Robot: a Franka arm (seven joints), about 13 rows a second.
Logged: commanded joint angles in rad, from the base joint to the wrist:
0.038, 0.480, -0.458, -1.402, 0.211, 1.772, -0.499
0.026, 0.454, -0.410, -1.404, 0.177, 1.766, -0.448
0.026, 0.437, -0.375, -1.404, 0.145, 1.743, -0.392
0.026, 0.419, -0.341, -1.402, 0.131, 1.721, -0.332
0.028, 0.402, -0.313, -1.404, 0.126, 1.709, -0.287
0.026, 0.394, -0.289, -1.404, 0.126, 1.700, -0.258
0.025, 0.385, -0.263, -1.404, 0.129, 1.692, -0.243
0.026, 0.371, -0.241, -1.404, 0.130, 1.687, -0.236
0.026, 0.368, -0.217, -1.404, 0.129, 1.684, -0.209
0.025, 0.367, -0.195, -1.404, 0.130, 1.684, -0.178
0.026, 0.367, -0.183, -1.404, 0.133, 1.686, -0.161
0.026, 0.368, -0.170, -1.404, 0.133, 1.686, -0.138
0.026, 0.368, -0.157, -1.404, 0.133, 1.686, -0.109
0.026, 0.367, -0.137, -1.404, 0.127, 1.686, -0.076
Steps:
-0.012, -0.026, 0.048, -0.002, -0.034, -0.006, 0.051
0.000, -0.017, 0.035, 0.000, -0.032, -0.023, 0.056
0.000, -0.018, 0.034, 0.002, -0.014, -0.022, 0.060
0.002, -0.017, 0.028, -0.002, -0.005, -0.012, 0.045
-0.002, -0.008, 0.024, 0.000, 0.000, -0.009, 0.029
-0.001, -0.009, 0.026, 0.000, 0.003, -0.008, 0.015
0.001, -0.014, 0.022, 0.000, 0.001, -0.005, 0.007
0.000, -0.003, 0.024, 0.000, -0.001, -0.003, 0.027
-0.001, -0.001, 0.022, 0.000, 0.001, 0.000, 0.031
0.001, 0.000, 0.012, 0.000, 0.003, 0.002, 0.017
0.000, 0.001, 0.013, 0.000, 0.000, 0.000, 0.023
0.000, 0.000, 0.013, 0.000, 0.000, 0.000, 0.029
0.000, -0.001, 0.020, 0.000, -0.006, 0.000, 0.033

